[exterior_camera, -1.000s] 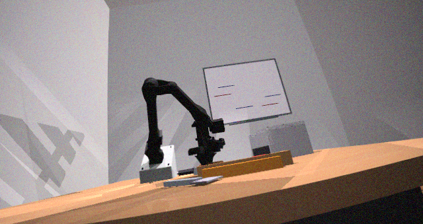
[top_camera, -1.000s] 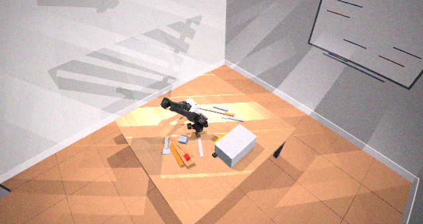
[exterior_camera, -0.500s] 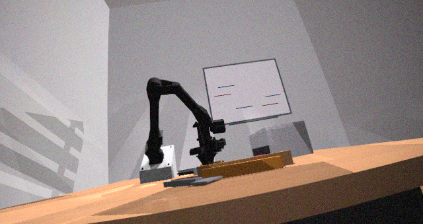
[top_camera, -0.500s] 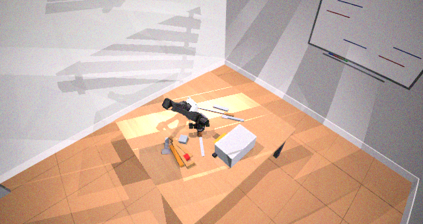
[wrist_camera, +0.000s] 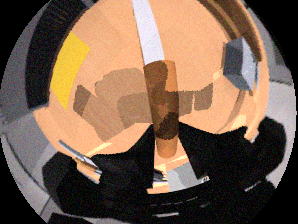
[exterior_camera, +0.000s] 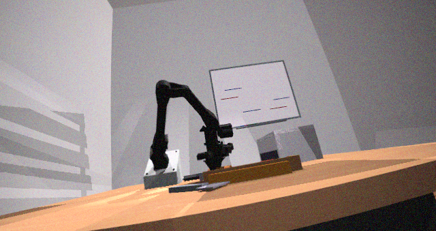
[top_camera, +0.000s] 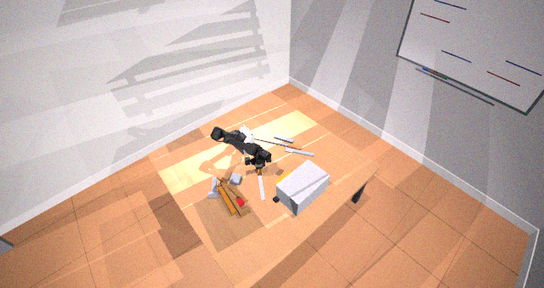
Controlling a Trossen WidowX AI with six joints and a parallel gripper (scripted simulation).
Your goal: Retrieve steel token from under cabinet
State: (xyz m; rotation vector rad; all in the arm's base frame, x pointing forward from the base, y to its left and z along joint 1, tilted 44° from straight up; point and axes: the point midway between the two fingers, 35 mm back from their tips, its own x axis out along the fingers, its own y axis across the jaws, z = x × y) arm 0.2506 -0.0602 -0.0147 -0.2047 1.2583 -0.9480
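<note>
Now: gripper tip 330 mm to the right of the grey bar and 110 mm past it. The rest, counted from my gripper tip: thin wooden stick: 250 mm to the right, 30 mm ahead; red block: 270 mm to the right, 170 mm ahead, 10 mm above; grey block: 190 mm to the right, 10 mm behind, 10 mm above.
</note>
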